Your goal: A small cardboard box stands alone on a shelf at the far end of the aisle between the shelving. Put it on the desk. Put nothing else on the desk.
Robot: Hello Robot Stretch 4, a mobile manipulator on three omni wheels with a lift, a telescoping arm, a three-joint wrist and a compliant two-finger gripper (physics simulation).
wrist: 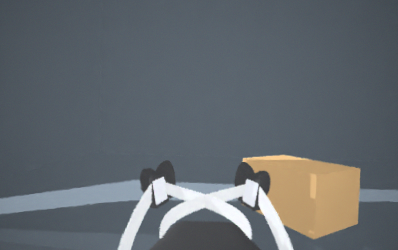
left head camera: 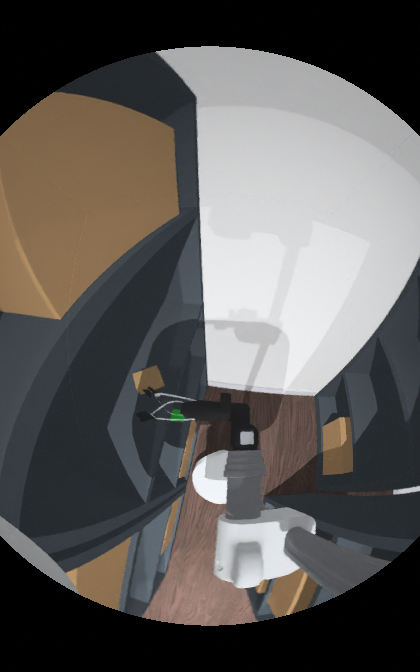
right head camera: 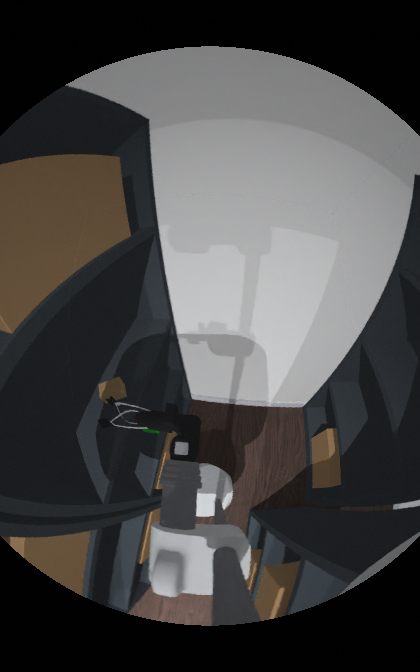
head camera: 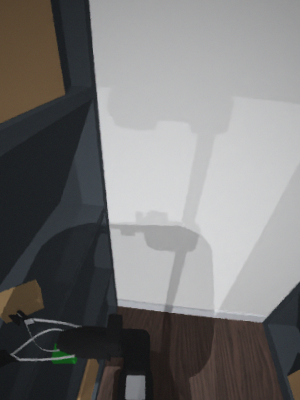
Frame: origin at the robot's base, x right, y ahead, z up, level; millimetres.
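Seen in the pictures: gripper, fingertip midpoint: [wrist: 204,176].
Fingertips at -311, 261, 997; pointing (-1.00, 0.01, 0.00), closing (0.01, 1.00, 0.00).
Note:
Pixels of each thing's top centre, then the offset from my fingertips to it, as dx, dy, dz.
- small cardboard box at its top centre: [wrist: 296,162] [head camera: 18,296] +8, +88, +16
- green block at its top centre: [head camera: 64,351] +21, +96, -446
The small cardboard box [head camera: 23,299] [left head camera: 149,379] [right head camera: 113,388] [wrist: 320,197] stands on a shelf of the left shelving. In the wrist view it is right of centre, beyond and partly behind the right fingertip. My gripper [head camera: 14,336] [left head camera: 146,404] [right head camera: 106,412] [wrist: 204,176] reaches toward the left shelving with its fingers apart and nothing between them. It is open. In the head view one fingertip overlaps the lower edge of the box; whether they touch cannot be told. The desk does not show in these views.
A green block [head camera: 65,354] [left head camera: 177,415] [right head camera: 151,430] shows below the gripper fingers. Large cardboard boxes [head camera: 30,55] [left head camera: 95,200] [right head camera: 60,225] stand on the left shelving above. The right shelving holds another box [left head camera: 337,447] [right head camera: 326,459]. A white wall [head camera: 200,65] closes the aisle.

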